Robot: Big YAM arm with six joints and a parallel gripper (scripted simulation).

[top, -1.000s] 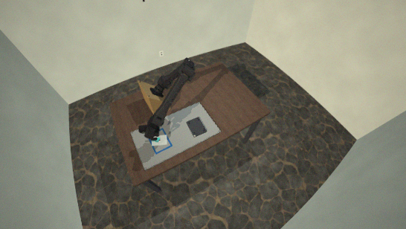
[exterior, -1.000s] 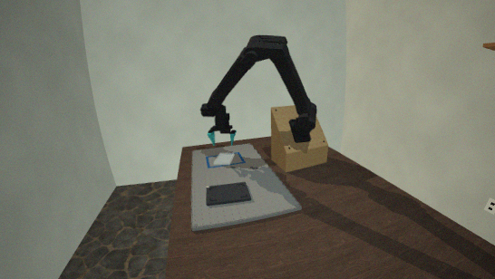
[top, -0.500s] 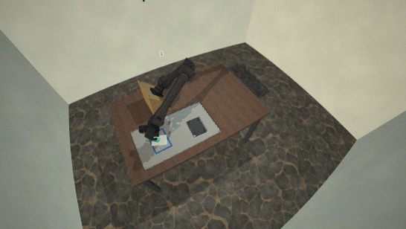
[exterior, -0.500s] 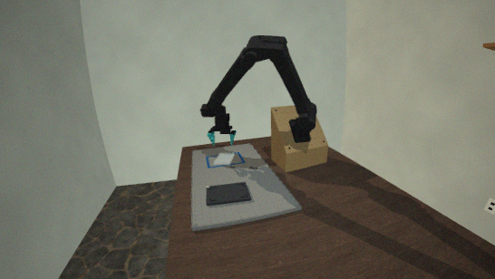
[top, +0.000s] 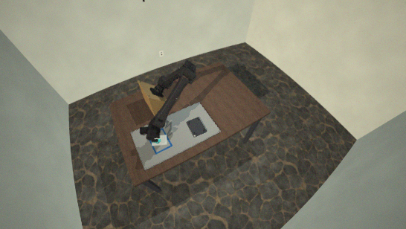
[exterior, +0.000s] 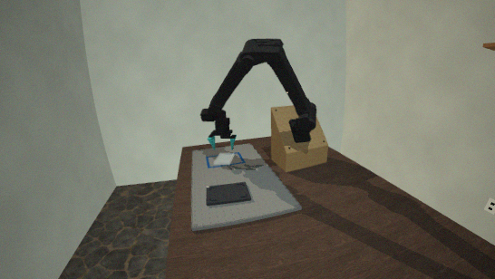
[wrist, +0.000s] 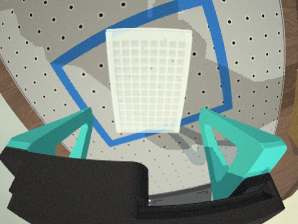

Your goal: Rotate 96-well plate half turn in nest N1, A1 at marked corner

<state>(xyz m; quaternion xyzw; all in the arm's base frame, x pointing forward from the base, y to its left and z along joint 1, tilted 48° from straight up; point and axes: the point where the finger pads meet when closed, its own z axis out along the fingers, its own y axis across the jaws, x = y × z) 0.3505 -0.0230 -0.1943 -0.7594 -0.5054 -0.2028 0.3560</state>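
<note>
Now: hand 60 mm above the white 96-well plate. Round my hand: A1 mark: 270 mm to the left, 120 mm ahead, 50 mm below; then dark plate nest N1: 330 mm to the left, 60 mm below, 50 mm ahead.
</note>
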